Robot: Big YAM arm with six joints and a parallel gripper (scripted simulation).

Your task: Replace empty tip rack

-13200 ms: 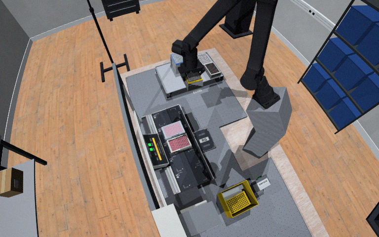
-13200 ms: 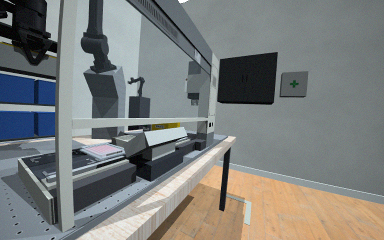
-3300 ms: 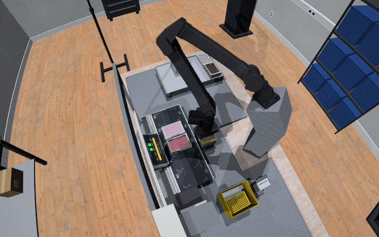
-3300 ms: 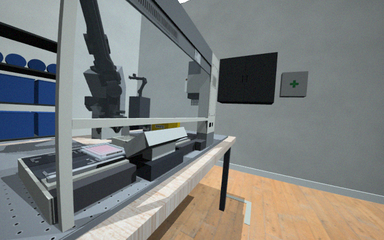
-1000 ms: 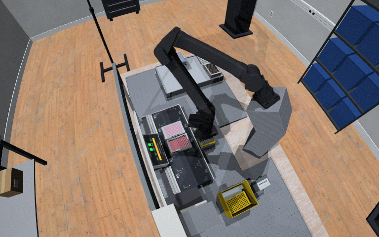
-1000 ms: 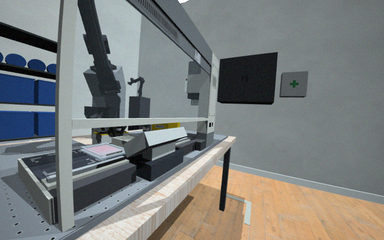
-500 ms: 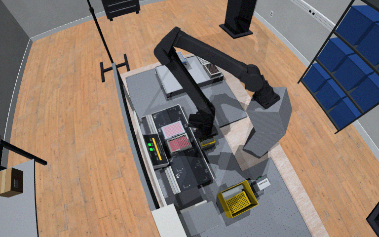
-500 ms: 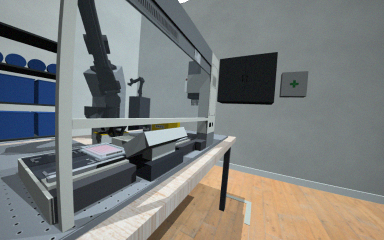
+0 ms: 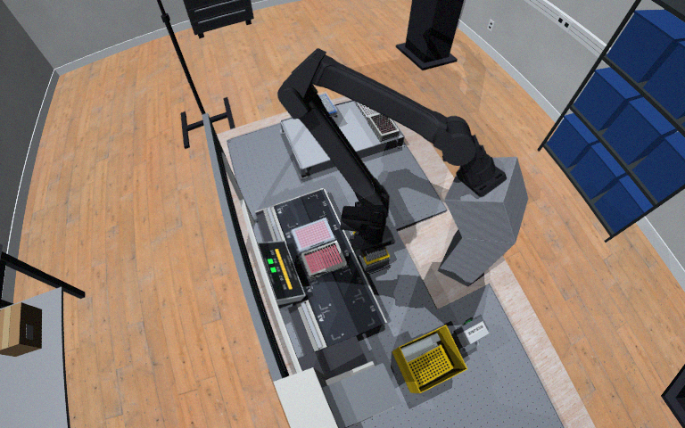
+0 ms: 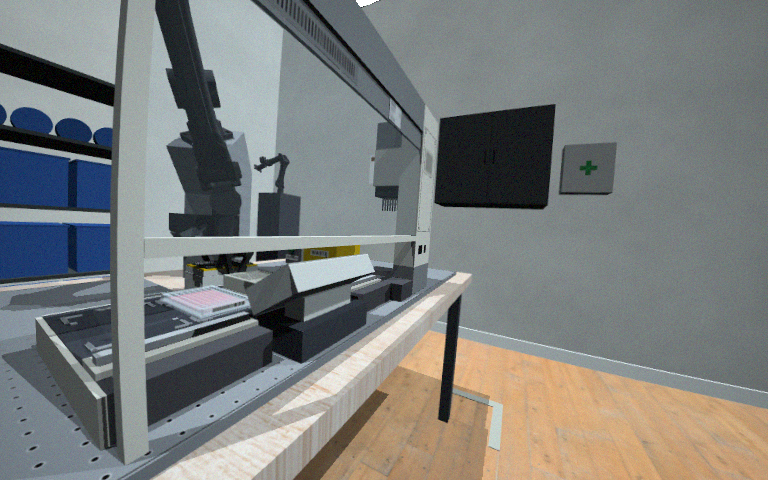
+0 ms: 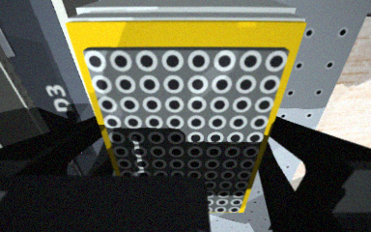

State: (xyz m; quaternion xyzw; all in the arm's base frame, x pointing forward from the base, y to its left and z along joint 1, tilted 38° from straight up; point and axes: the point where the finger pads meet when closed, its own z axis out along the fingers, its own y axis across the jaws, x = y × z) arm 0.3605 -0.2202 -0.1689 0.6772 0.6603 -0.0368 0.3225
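Now: the spare nest 5 cm below my hand. From my hand the other things lie so: clear tip-rack cover (4 cm ahead, 35 cm to the left, 1 cm below); pink plate (15 cm ahead, 14 cm to the right); frame bar (35 cm ahead, 11 cm above).
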